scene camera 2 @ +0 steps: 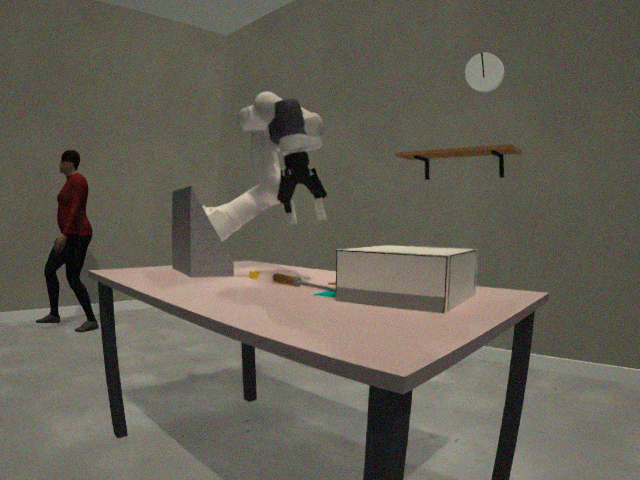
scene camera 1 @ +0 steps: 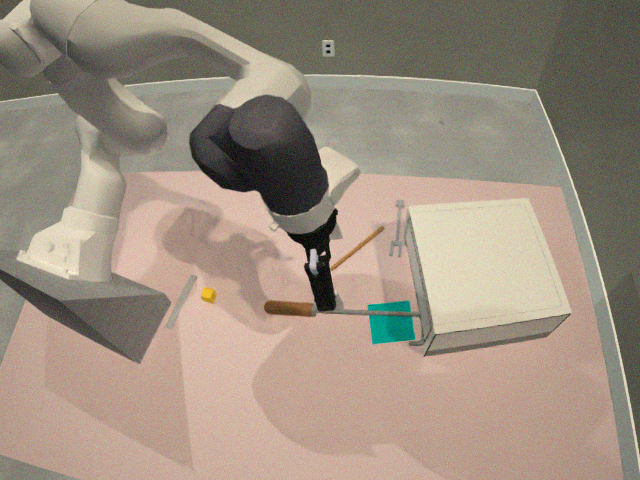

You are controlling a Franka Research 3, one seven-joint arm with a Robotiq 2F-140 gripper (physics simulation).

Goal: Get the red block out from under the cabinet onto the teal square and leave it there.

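Note:
The red block does not show in either view. The pale cabinet (scene camera 1: 488, 263) (scene camera 2: 391, 273) stands at the right of the table and hides what is under it. The teal square (scene camera 1: 391, 330) (scene camera 2: 325, 293) lies just left of it. A long tool with a brown handle (scene camera 1: 289, 308) (scene camera 2: 285, 279) lies with its grey rod (scene camera 1: 351, 312) across the square, reaching the cabinet's left side. A bent grey end (scene camera 1: 417, 342) shows at the cabinet's near left corner. My gripper (scene camera 1: 330, 273) (scene camera 2: 306, 218) is open and empty, pointing down, high above the table near the handle's rod end.
A thin orange-brown stick (scene camera 1: 357, 248) and a grey forked piece (scene camera 1: 398, 227) lie behind the square, left of the cabinet. A yellow cube (scene camera 1: 208, 295) (scene camera 2: 253, 274) and a flat grey strip (scene camera 1: 181, 301) lie near the grey robot stand (scene camera 1: 103, 310) (scene camera 2: 199, 242).

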